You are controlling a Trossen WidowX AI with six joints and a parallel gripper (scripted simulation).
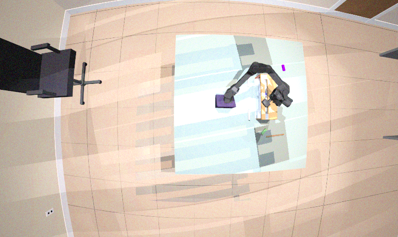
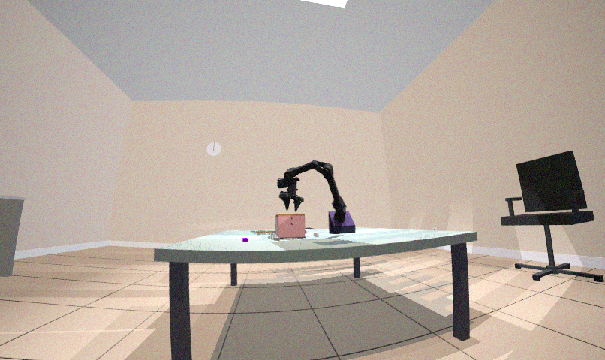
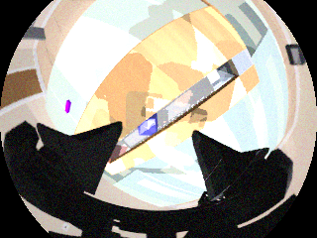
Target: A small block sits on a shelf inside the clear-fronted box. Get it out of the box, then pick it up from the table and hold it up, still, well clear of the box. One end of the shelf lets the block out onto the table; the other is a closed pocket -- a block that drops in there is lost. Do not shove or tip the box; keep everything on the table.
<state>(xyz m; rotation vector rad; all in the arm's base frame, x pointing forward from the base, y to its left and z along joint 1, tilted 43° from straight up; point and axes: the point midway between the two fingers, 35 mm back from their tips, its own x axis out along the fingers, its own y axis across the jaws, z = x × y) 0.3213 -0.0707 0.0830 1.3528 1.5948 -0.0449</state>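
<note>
Right now my gripper tip is 90 mm above the orange box, 10 mm to the right of it and 10 mm past it. From my gripper tip the other things lie so: blue block 70 mm below, 40 mm to the left; then green piece 290 mm to the right, 150 mm below, 10 mm ahead; then thin orange stick 340 mm to the right, 150 mm below, 130 mm ahead.
</note>
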